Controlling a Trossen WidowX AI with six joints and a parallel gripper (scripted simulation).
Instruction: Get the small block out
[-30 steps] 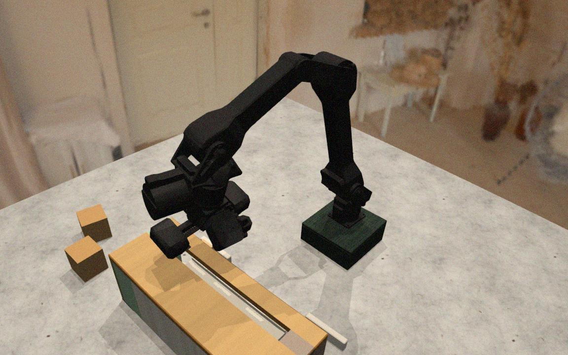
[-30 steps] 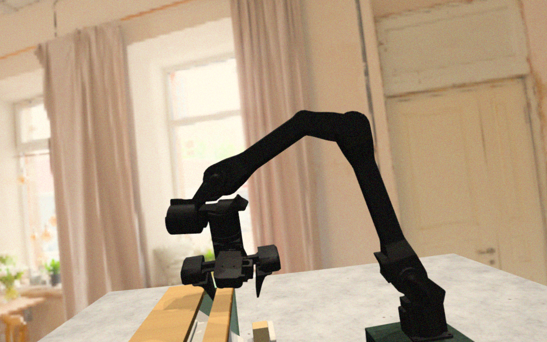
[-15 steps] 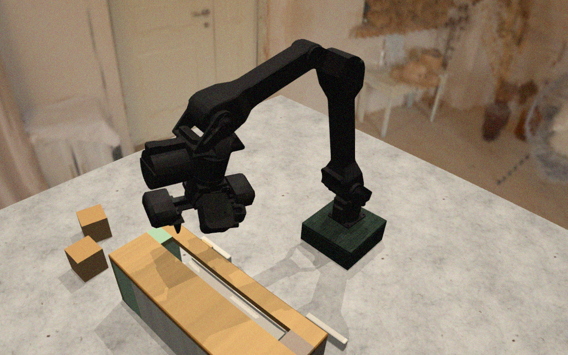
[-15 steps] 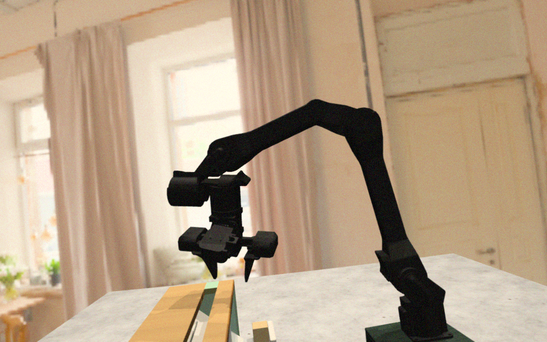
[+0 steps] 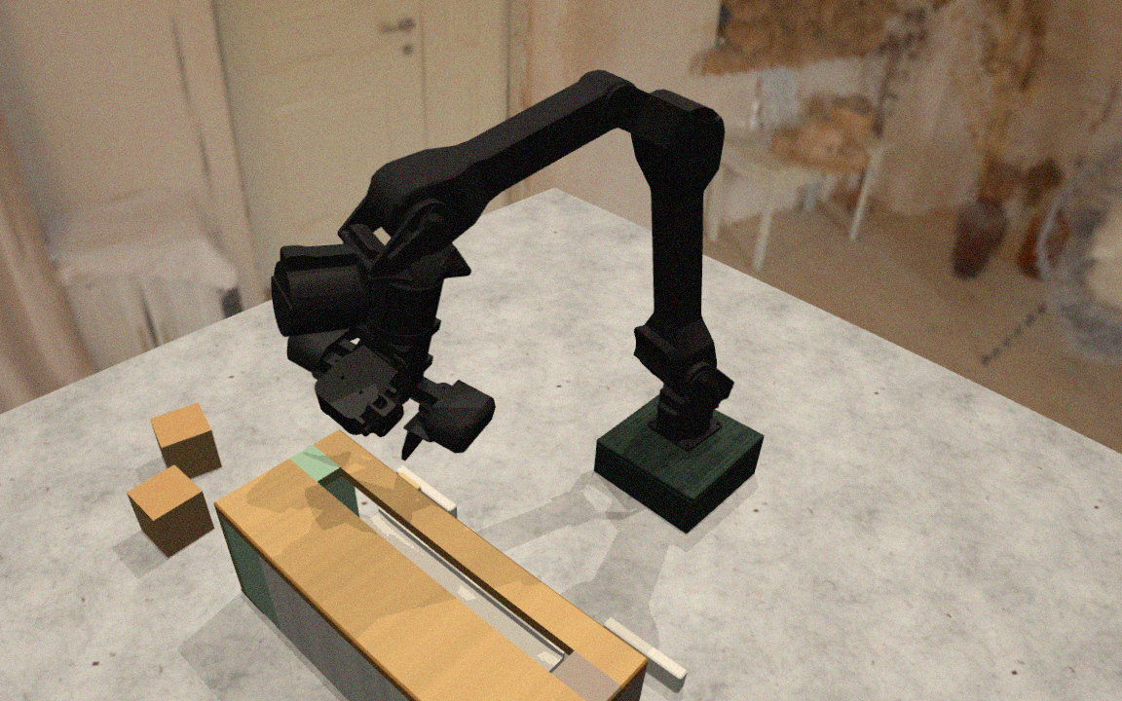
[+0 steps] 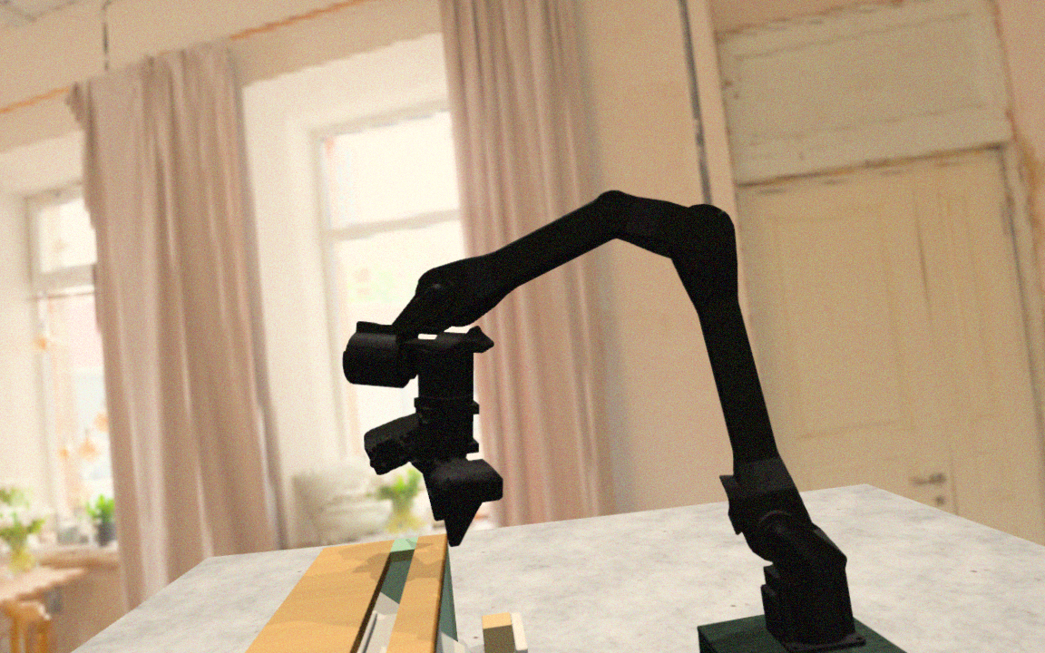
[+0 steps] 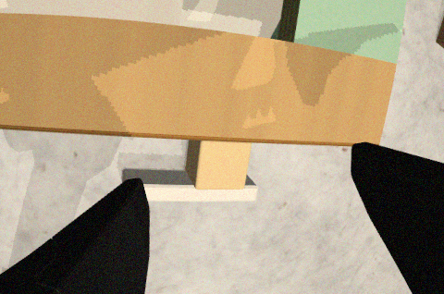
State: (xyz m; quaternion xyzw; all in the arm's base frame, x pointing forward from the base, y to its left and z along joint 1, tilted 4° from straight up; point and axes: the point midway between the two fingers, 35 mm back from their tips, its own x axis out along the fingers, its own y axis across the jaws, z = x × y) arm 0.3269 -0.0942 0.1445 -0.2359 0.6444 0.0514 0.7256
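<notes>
My gripper tip is 40 mm past the small tan block, 40 mm to the left of it and 130 mm above it. Also, from my gripper tip: box 20 mm ahead, 130 mm to the left, 80 mm below.
</notes>
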